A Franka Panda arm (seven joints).
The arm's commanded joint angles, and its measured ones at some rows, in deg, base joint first. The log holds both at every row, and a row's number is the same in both.
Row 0, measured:
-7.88 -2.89 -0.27 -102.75 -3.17 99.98 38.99
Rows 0 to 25, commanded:
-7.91 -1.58 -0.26 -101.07 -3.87 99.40 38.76
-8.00 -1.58 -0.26 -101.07 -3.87 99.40 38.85
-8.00 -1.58 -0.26 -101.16 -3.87 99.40 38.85
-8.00 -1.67 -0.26 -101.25 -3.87 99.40 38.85
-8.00 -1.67 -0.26 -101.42 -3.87 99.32 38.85
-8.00 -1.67 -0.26 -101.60 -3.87 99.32 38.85
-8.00 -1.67 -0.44 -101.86 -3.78 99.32 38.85
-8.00 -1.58 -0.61 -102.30 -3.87 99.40 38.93
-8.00 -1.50 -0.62 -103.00 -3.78 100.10 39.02
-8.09 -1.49 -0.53 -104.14 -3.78 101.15 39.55
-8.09 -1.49 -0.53 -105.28 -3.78 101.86 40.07
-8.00 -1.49 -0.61 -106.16 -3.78 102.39 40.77
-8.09 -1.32 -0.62 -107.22 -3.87 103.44 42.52
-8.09 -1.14 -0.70 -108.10 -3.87 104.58 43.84
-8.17 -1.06 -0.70 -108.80 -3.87 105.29 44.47
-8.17 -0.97 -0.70 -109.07 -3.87 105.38 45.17
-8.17 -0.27 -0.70 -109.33 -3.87 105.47 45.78
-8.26 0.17 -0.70 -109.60 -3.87 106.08 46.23
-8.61 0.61 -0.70 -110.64 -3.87 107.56 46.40
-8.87 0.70 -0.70 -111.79 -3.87 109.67 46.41
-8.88 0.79 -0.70 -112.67 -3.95 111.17 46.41
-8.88 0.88 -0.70 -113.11 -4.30 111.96 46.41
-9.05 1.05 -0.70 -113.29 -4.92 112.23 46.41
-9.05 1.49 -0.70 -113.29 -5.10 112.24 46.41
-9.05 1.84 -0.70 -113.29 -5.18 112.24 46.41
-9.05 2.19 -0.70 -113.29 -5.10 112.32 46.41
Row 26, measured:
-8.83 1.75 -1.00 -112.86 -3.90 111.33 45.30
